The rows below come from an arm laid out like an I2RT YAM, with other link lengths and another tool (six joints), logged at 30 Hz.
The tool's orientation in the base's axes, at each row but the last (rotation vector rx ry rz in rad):
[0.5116 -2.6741 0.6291]
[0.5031 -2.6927 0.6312]
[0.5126 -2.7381 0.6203]
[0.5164 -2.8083 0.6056]
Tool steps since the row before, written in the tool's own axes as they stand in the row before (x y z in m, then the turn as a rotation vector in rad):
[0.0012 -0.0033 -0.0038 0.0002 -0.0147 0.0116]
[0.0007 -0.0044 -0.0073 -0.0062 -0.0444 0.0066]
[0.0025 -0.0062 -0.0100 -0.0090 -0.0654 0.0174]
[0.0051 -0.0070 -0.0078 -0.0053 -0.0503 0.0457]
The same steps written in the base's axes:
[0.0013 -0.0013 0.0049 0.0031 -0.0179 -0.0045]
[0.0029 -0.0004 0.0080 0.0220 -0.0388 0.0080]
[0.0022 -0.0013 0.0118 0.0308 -0.0607 0.0052]
[-0.0009 -0.0041 0.0109 0.0177 -0.0612 -0.0243]

